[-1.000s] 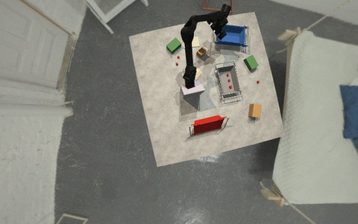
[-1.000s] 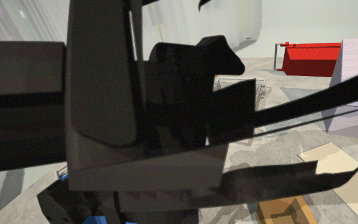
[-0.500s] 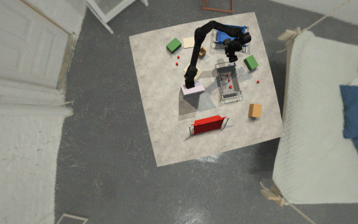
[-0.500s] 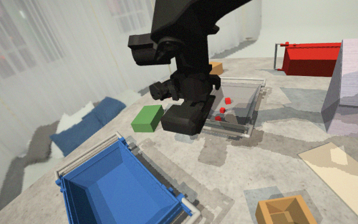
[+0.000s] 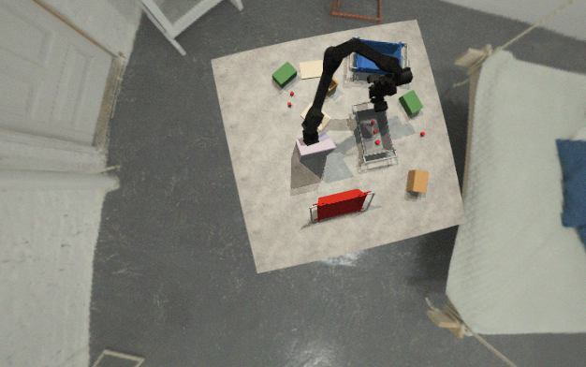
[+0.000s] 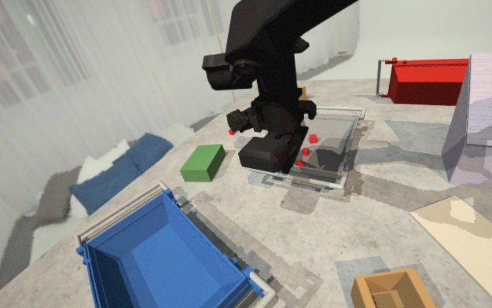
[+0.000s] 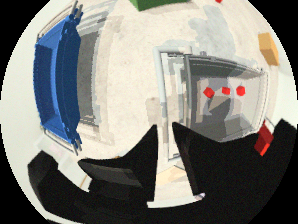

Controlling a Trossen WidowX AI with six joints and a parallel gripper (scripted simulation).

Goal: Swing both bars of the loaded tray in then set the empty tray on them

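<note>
Now: the red tray 360 mm behind my gripper tip and 480 mm to the right of it. The rest, counted from my gripper tip: small brown box 160 mm behind, 170 mm to the left, 60 mm below.
</note>
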